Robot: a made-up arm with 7 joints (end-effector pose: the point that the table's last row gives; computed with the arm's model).
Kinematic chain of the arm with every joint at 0, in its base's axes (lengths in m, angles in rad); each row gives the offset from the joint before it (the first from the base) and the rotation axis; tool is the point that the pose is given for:
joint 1: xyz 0 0 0.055 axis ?
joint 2: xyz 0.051 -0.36 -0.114 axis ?
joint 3: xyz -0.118 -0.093 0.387 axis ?
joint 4: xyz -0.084 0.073 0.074 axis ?
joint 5: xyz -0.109 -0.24 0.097 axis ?
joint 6: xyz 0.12 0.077 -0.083 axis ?
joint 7: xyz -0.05 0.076 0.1 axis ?
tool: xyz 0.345 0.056 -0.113
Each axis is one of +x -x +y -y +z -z.
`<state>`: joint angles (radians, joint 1 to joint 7).
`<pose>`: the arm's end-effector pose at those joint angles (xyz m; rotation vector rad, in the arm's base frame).
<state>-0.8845 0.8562 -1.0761 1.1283 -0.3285 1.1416 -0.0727</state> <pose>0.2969 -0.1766 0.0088 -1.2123 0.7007 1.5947</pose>
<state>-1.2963 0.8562 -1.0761 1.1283 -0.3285 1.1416 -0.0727</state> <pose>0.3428 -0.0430 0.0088 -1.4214 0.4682 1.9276</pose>
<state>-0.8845 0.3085 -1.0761 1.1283 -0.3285 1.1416 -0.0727</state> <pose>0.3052 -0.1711 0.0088 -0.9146 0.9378 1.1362</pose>
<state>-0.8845 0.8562 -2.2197 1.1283 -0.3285 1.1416 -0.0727</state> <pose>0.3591 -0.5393 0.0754 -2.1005 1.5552 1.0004</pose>
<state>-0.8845 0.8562 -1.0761 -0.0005 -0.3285 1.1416 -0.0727</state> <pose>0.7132 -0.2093 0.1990 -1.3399 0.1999 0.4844</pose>
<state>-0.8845 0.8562 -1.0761 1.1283 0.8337 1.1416 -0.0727</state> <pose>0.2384 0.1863 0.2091 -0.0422 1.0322 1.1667</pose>
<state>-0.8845 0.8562 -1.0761 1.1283 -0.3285 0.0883 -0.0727</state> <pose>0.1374 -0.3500 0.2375 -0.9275 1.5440 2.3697</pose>
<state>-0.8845 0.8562 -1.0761 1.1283 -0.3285 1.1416 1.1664</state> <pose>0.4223 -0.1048 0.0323 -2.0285 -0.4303 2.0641</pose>
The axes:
joint 1: -z
joint 2: +z
joint 3: -y
joint 4: +z
joint 5: -y
joint 6: -z
joint 7: -x

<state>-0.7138 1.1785 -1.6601 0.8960 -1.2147 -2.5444 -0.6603</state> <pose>0.4677 0.1036 0.3986 -0.5389 -1.7341 0.9997</pose>
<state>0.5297 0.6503 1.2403 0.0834 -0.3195 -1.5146 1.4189</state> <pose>-0.3526 -0.2497 0.2874 -1.6845 -1.8604 0.8214</pose>
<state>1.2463 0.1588 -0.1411 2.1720 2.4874 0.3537 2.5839</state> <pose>-0.3736 -0.5817 0.6050 -0.2125 -0.5408 -1.4871</pose>
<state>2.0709 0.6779 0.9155 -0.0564 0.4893 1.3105 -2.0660</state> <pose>-0.8493 0.4912 0.6156 0.3234 -2.9022 0.5052</pose>
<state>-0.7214 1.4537 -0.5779 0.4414 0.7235 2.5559 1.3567</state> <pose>0.6897 -0.1824 0.4148 -1.4367 0.2631 0.1750</pose>
